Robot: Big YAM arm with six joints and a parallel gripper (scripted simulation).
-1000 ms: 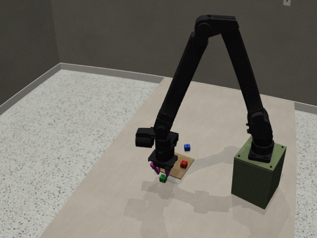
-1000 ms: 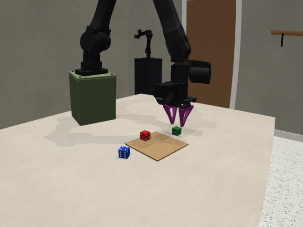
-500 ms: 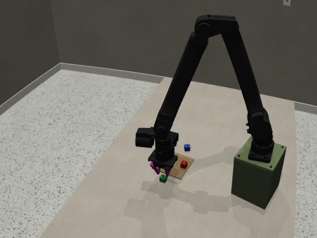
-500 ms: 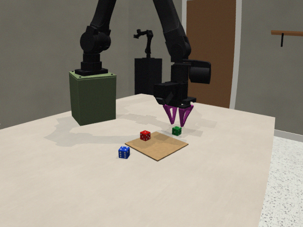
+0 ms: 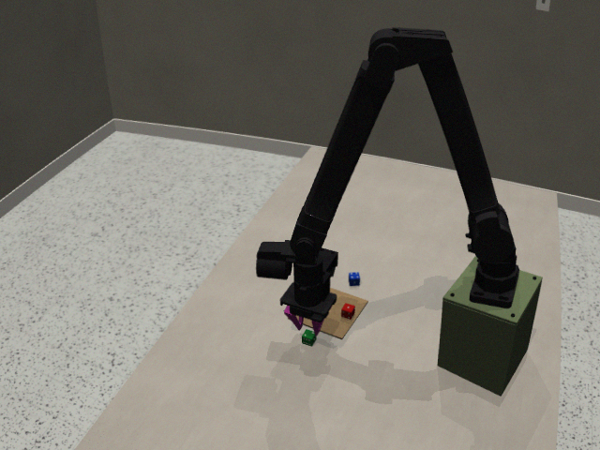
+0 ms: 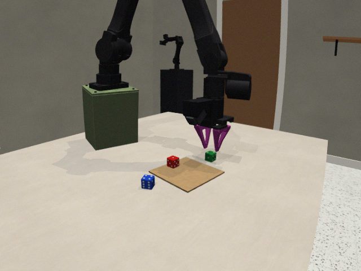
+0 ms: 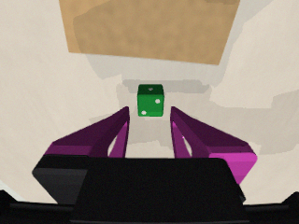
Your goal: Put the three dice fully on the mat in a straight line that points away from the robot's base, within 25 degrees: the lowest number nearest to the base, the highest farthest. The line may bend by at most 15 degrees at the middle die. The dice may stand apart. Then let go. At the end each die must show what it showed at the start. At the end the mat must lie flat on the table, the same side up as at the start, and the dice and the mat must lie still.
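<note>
Now: the green die 30 mm below my hand. Round my hand: blue die (230 mm to the right, 30 mm below, 10 mm behind); tan mat (110 mm to the right, 40 mm below); red die (110 mm to the right, 50 mm behind, 30 mm below).
</note>
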